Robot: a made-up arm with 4 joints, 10 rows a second.
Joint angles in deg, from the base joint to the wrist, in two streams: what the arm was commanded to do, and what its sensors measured. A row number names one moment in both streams.
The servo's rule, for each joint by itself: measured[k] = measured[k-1] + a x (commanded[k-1-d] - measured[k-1]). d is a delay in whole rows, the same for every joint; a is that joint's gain. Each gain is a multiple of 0.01, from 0.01 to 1. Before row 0 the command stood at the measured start. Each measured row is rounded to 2 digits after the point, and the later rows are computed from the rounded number. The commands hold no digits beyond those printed.
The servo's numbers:
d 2
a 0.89 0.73 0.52 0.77
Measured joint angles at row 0:
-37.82, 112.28, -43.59, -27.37
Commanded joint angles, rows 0 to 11:
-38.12, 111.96, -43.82, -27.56
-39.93, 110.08, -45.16, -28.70
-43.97, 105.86, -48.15, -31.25
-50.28, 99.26, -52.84, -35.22
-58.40, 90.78, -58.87, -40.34
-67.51, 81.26, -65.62, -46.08
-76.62, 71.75, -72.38, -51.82
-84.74, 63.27, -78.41, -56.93
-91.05, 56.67, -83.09, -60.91
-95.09, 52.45, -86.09, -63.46
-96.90, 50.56, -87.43, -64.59
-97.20, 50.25, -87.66, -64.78
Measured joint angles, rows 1 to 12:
-37.82, 112.28, -43.59, -27.37
-37.82, 112.28, -43.59, -27.37
-38.09, 112.05, -43.71, -27.52
-39.73, 110.61, -44.46, -28.43
-43.50, 107.14, -46.38, -30.60
-49.53, 101.39, -49.74, -34.16
-57.42, 93.64, -54.49, -38.92
-66.40, 84.60, -60.28, -44.43
-75.50, 75.22, -66.57, -50.12
-83.72, 66.50, -72.73, -55.36
-90.24, 59.32, -78.12, -59.63
-94.56, 54.30, -82.26, -62.58

